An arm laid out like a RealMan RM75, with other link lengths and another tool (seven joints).
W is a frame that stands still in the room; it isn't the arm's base.
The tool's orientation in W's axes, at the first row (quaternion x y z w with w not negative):
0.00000 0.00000 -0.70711 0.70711
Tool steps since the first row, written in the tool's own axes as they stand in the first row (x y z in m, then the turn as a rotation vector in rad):
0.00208 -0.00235 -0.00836 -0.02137 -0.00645 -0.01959
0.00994 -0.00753 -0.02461 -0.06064 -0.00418 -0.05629
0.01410 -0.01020 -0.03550 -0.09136 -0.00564 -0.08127
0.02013 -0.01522 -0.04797 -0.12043 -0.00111 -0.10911
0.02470 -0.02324 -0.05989 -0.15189 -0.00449 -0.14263
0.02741 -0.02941 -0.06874 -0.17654 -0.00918 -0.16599
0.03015 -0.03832 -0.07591 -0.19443 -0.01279 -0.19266
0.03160 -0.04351 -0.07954 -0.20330 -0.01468 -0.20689
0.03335 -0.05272 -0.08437 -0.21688 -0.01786 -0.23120
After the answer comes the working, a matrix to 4 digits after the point.
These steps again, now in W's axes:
-0.00235 -0.00208 -0.00836 -0.00645 0.02137 -0.01959
-0.00753 -0.00994 -0.02461 -0.00418 0.06064 -0.05629
-0.01020 -0.01410 -0.03550 -0.00564 0.09136 -0.08127
-0.01522 -0.02013 -0.04797 -0.00111 0.12043 -0.10911
-0.02324 -0.02470 -0.05989 -0.00449 0.15189 -0.14263
-0.02941 -0.02741 -0.06874 -0.00918 0.17654 -0.16599
-0.03832 -0.03015 -0.07591 -0.01279 0.19443 -0.19266
-0.04351 -0.03160 -0.07954 -0.01468 0.20330 -0.20689
-0.05272 -0.03335 -0.08437 -0.01786 0.21688 -0.23120

The tool's axes in the first row as the columns of a matrix, in W's axes (rounded; the answer above uses it unrounded):
0.0000 1.0000 0.0000
-1.0000 0.0000 0.0000
0.0000 0.0000 1.0000

